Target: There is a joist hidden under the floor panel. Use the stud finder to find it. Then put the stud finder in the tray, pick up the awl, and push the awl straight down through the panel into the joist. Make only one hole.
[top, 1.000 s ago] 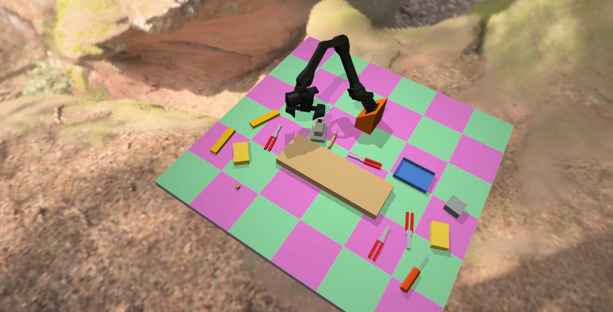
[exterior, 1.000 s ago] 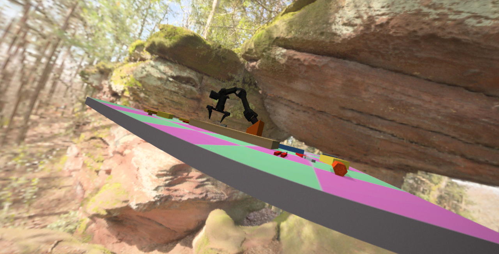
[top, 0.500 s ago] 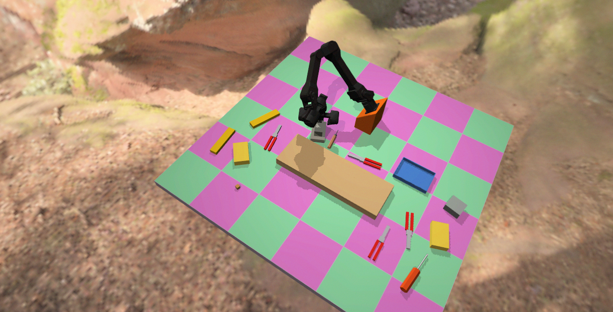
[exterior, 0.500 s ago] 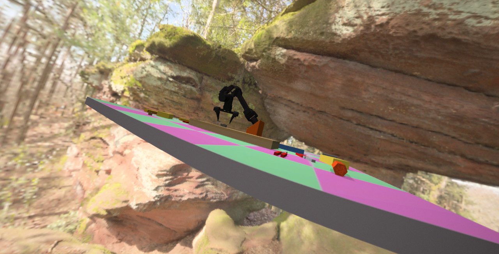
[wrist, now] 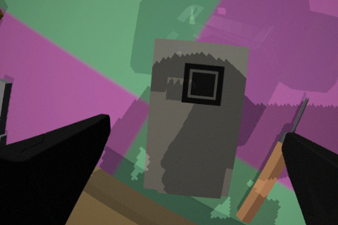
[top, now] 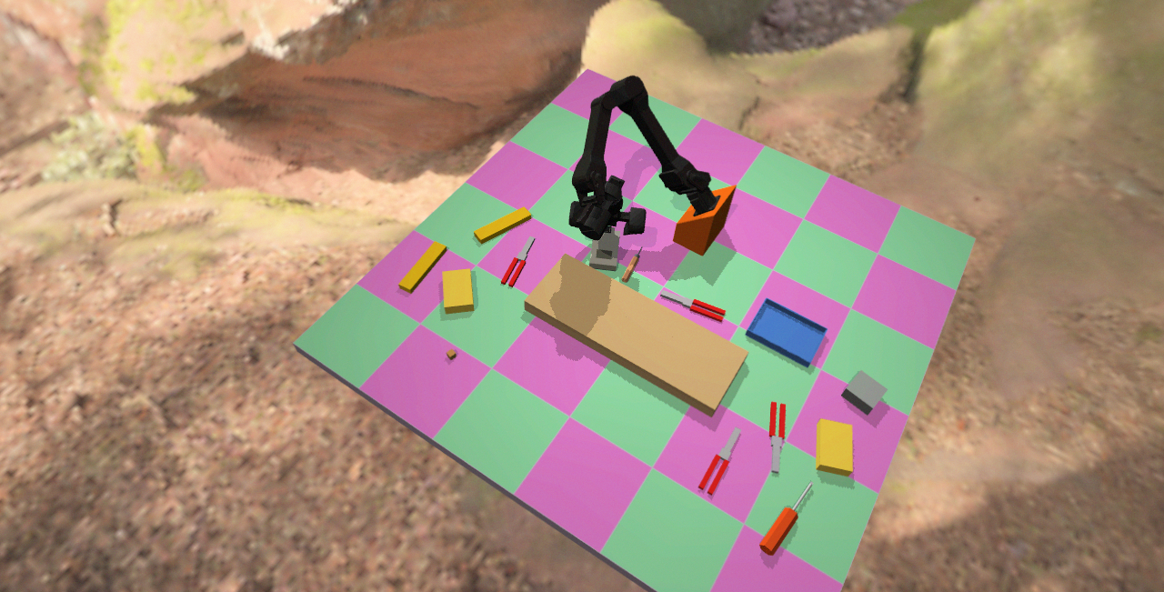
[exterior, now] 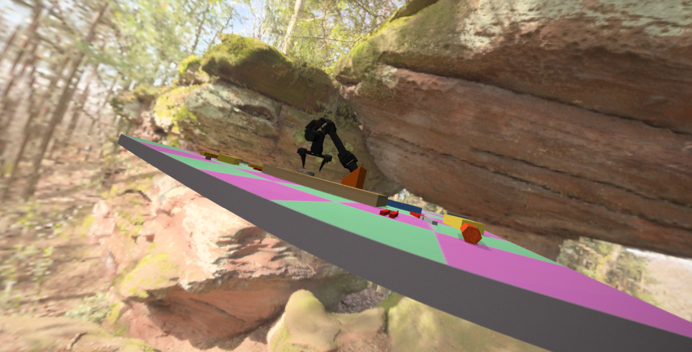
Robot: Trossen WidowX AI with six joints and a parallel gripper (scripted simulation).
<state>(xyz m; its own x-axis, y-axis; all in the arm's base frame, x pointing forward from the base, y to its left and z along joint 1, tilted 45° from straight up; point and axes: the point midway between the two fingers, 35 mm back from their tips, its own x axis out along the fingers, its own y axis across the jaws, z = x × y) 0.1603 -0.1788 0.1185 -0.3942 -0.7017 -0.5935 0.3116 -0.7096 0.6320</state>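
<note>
Now: the grey stud finder 3 cm below my gripper tip and 1 cm behind it. Round my gripper tip: tiny brown cube (46 cm ahead, 19 cm to the right, 7 cm below); awl (9 cm to the left, 7 cm below); blue tray (51 cm to the left, 6 cm below, 4 cm ahead).
</note>
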